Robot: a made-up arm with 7 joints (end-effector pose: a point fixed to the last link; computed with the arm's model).
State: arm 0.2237 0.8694 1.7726 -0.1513 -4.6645 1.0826 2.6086
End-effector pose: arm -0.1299 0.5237 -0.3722 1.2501 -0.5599 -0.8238
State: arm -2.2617 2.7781 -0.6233 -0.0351 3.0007 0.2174 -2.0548
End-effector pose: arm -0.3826 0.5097 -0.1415 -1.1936 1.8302 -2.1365
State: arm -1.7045 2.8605 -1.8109 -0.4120 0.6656 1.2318 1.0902
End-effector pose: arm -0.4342 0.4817 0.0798 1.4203 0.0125 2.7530
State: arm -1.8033 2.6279 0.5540 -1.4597 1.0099 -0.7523 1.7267
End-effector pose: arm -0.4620 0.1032 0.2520 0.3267 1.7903 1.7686
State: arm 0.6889 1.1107 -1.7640 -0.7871 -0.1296 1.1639 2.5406
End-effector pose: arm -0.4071 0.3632 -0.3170 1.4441 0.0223 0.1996
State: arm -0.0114 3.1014 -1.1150 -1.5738 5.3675 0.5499 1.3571
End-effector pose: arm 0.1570 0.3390 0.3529 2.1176 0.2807 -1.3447
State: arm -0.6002 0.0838 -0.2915 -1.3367 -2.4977 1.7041 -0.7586
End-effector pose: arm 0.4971 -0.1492 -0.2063 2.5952 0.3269 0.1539
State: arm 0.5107 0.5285 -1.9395 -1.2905 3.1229 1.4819 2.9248
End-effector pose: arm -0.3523 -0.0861 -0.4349 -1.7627 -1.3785 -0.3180
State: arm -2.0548 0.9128 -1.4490 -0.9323 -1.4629 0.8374 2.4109
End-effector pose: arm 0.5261 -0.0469 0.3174 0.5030 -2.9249 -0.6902
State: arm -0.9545 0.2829 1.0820 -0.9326 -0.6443 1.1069 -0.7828
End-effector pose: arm 0.5368 0.2690 -0.1386 0.4857 -0.4139 -0.0720
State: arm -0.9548 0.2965 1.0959 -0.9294 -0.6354 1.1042 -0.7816
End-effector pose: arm 0.5330 0.2778 -0.1372 0.4794 -0.4221 -0.0517
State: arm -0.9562 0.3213 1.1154 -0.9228 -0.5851 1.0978 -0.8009
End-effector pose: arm 0.5270 0.2924 -0.1334 0.4530 -0.4584 -0.0352
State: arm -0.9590 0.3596 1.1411 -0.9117 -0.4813 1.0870 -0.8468
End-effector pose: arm 0.5180 0.3133 -0.1266 0.4039 -0.5337 -0.0244
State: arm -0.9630 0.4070 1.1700 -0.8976 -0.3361 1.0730 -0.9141
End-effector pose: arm 0.5065 0.3379 -0.1172 0.3446 -0.6447 -0.0196
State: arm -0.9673 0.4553 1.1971 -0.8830 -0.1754 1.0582 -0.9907
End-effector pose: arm 0.4942 0.3616 -0.1068 0.2912 -0.7743 -0.0201
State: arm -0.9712 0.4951 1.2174 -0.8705 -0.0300 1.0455 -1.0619
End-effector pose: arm 0.4838 0.3801 -0.0975 0.2530 -0.8959 -0.0253
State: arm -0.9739 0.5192 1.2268 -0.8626 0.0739 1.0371 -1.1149
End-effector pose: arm 0.4777 0.3905 -0.0913 0.2318 -0.9834 -0.0356
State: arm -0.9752 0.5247 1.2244 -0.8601 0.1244 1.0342 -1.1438
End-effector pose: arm 0.4772 0.3920 -0.0891 0.2226 -1.0231 -0.0518
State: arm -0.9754 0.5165 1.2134 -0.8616 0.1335 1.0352 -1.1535
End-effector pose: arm 0.4809 0.3870 -0.0898 0.2205 -1.0251 -0.0721
